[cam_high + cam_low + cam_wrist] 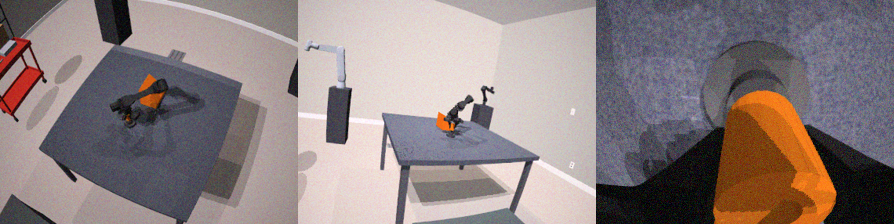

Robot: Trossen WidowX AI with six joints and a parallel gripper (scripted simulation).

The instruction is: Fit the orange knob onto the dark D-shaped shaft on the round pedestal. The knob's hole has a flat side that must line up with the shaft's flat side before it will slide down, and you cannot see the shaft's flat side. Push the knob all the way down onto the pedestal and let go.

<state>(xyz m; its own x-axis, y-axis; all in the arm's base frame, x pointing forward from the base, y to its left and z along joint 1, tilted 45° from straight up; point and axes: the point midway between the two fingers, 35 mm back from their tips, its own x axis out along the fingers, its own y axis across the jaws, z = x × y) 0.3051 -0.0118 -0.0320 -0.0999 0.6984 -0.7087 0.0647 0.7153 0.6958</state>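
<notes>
The orange knob is 20 mm above my gripper tip. The rest, counted from my gripper tip: round pedestal (40 mm below).
</notes>
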